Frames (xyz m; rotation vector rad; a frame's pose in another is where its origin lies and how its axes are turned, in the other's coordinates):
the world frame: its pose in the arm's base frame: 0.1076 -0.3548 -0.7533 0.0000 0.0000 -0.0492
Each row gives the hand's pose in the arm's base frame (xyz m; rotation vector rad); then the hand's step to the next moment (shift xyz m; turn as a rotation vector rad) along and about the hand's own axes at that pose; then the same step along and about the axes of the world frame.
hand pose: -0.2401 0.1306 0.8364 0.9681 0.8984 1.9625
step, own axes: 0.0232 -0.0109 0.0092 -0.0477 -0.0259 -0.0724
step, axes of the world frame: 0.0000 0.0271 0.0026 -0.0305 -0.0482 -0.0702
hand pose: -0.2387 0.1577 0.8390 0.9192 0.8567 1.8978
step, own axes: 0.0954 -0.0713 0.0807 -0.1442 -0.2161 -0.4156
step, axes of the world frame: 0.0526 0.1337 0.0070 -0.2056 -0.1355 -0.4238
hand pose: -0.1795 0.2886 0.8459 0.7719 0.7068 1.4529
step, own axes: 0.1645 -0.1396 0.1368 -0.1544 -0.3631 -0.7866
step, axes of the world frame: 0.1857 0.1735 -0.0266 -0.4207 -0.1408 -0.7600
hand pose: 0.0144 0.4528 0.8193 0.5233 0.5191 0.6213
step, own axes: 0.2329 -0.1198 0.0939 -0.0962 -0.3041 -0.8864
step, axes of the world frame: 0.2640 0.0545 -0.0690 -0.4685 -0.0343 -0.8166
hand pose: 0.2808 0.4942 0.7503 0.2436 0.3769 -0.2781
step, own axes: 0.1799 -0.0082 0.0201 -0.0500 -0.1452 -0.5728
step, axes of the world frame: 0.1670 -0.0449 -0.0540 -0.2783 0.0243 -0.5231
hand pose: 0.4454 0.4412 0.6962 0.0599 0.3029 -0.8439
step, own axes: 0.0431 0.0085 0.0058 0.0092 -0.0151 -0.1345
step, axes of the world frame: 0.0359 -0.0249 -0.0074 -0.0380 0.0045 -0.1301
